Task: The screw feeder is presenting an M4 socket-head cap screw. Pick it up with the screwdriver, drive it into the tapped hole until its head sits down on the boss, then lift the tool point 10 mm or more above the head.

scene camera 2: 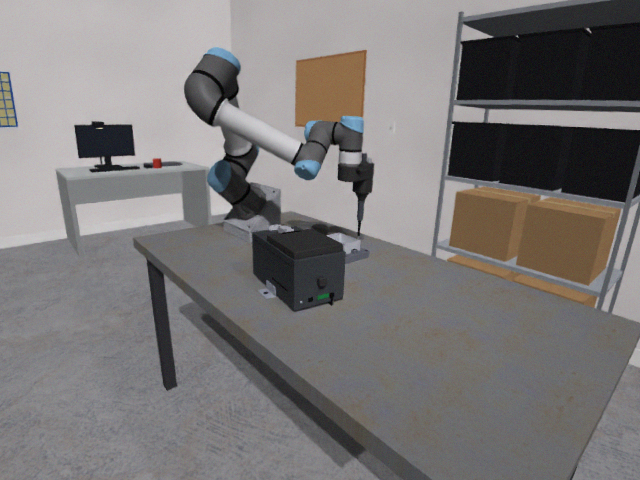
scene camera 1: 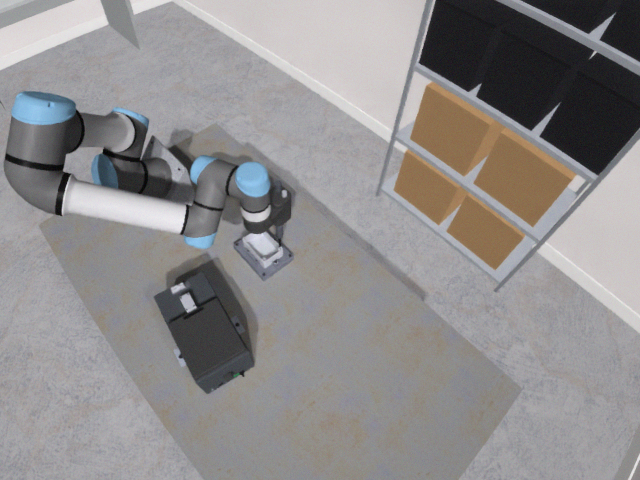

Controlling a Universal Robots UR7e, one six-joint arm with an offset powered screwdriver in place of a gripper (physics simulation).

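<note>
The powered screwdriver [scene camera 1: 279, 242] [scene camera 2: 359, 236] points straight down. Its thin dark bit ends close above the right-hand corner of a white open housing [scene camera 1: 257, 254] [scene camera 2: 353, 244]. Whether the tip touches anything is too small to tell. The housing sits on a grey base plate [scene camera 1: 273, 269] [scene camera 2: 356, 256] with bolt holes at its corners. The dark box-shaped screw feeder [scene camera 1: 209, 338] [scene camera 2: 317, 273] stands apart from it, nearer the camera in the scene camera 2 view, with pale parts at its far end. The screw and the tapped hole are too small to make out, and I cannot tell whether the bit carries a screw.
The arm's base bracket [scene camera 1: 179, 178] [scene camera 2: 268, 204] stands at the far end of the table [scene camera 1: 361, 351] [scene camera 2: 439, 361]. A shelf rack [scene camera 1: 400, 111] [scene camera 2: 452, 93] with black bins and brown boxes stands by the wall beyond the table. A desk [scene camera 2: 129, 192] with a monitor stands in the back left.
</note>
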